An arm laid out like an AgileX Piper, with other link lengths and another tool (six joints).
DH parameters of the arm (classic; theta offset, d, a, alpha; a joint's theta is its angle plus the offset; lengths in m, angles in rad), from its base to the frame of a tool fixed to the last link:
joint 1: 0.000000 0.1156 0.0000 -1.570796
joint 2: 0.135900 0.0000 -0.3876 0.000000
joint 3: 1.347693 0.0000 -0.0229 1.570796
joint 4: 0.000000 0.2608 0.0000 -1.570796
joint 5: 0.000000 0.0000 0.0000 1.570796
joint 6: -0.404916 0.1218 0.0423 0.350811
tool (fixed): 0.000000 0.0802 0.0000 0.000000
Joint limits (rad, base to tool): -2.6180..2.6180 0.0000..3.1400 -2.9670..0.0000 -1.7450..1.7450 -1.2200..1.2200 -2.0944..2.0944
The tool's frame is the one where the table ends.
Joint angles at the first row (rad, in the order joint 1, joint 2, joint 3, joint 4, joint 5, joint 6):
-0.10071 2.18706 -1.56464 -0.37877 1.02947 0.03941
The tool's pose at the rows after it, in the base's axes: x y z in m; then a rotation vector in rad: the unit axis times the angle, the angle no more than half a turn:
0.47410, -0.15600, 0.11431, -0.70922, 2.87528, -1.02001
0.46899, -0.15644, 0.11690, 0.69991, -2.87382, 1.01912
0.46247, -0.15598, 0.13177, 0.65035, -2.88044, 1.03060
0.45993, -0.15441, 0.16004, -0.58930, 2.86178, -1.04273
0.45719, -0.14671, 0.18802, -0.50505, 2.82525, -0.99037
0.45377, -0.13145, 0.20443, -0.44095, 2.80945, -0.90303
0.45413, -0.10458, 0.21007, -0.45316, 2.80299, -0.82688
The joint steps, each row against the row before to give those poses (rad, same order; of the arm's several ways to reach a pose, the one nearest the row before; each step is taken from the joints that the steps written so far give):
-0.00126 0.00001 -0.00655 -0.00455 0.00641 0.00201
0.00000 -0.00313 0.00002 -0.00250 0.02518 0.00601
0.00000 -0.02929 0.00000 0.00000 0.02704 0.02269
0.00000 -0.05979 -0.00248 0.00686 0.00332 0.01265
-0.00117 -0.06113 -0.01507 0.04928 0.00839 0.00111
0.00618 -0.04511 -0.00589 0.07075 0.00583 0.00000
0.03779 -0.01950 -0.00337 0.05418 0.01308 -0.00087

